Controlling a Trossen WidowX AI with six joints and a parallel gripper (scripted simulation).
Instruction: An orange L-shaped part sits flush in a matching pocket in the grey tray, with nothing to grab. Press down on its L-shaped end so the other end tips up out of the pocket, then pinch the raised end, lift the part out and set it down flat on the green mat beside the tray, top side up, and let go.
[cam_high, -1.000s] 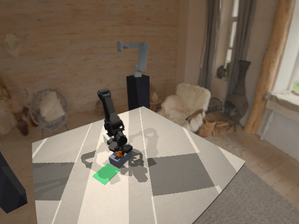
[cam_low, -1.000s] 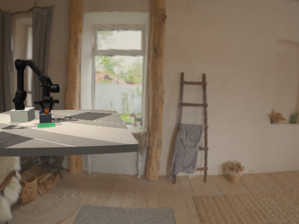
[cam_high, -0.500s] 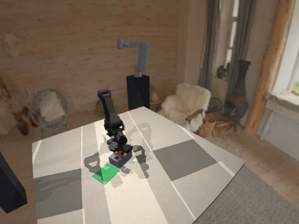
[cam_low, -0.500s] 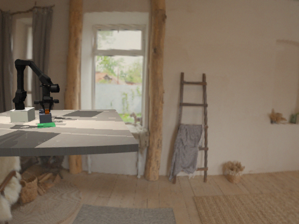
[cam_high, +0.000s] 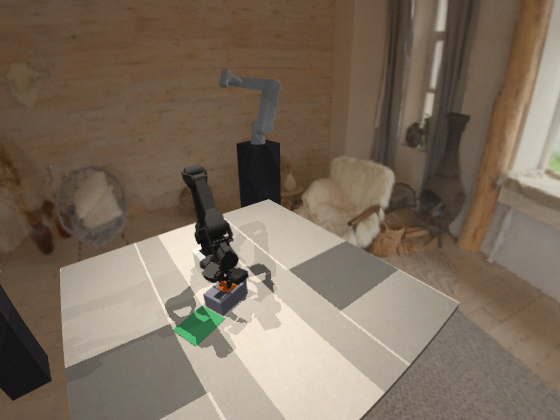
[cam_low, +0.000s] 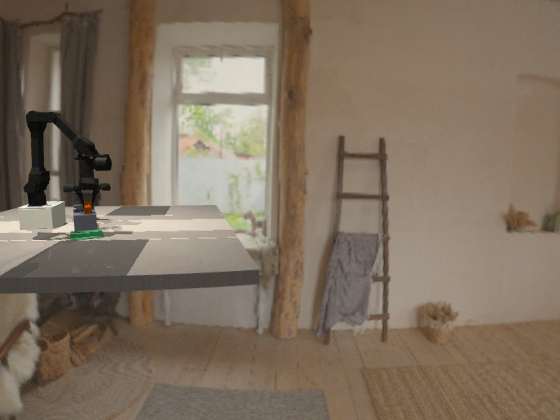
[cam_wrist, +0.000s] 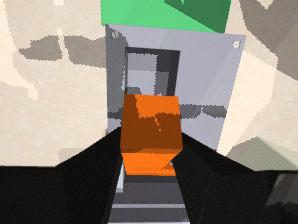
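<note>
The green mat lies 14 cm to the right of my gripper tip, 10 cm below it and 2 cm ahead of it. From my gripper tip the other things lie so: orange L-shaped part (3 cm to the left, 3 cm below, 2 cm behind).
</note>
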